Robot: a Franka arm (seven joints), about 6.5 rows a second.
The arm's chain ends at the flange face. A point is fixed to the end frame.
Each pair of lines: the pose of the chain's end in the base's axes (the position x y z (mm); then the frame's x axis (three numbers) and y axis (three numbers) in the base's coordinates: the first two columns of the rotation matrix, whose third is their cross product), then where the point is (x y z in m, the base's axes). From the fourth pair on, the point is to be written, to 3 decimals.
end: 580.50 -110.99 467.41 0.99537 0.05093 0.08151 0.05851 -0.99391 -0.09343
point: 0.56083 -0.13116 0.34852
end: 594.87 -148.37 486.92 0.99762 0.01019 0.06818 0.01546 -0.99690 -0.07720
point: 0.57280 -0.16965 0.36865
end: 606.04 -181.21 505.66 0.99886 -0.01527 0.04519 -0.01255 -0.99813 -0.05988
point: 0.58067 -0.20391 0.38832
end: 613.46 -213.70 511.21 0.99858 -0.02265 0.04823 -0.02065 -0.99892 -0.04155
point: 0.588 -0.238 0.394
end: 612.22 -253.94 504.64 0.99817 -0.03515 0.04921 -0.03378 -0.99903 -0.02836
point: 0.587 -0.280 0.388
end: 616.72 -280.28 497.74 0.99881 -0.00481 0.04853 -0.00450 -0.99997 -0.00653
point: 0.592 -0.309 0.382
